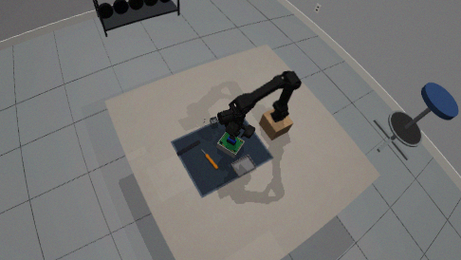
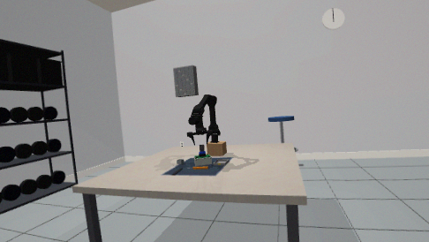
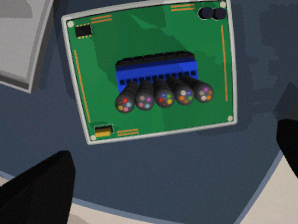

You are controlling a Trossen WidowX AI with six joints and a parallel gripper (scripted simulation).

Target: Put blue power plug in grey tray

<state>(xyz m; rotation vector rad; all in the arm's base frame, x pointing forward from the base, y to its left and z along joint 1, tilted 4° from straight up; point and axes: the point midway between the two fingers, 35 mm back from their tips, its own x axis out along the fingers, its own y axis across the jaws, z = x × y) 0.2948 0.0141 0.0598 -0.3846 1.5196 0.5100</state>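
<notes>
My gripper tip is now 1 cm short of the blue power plug, 1 cm to the right of it and 5 cm above it. From my gripper tip the other things lie so: dark blue mat 6 cm ahead, 2 cm to the left, 14 cm below; then dark spudger bar 23 cm ahead, 7 cm to the right, 13 cm below.
</notes>
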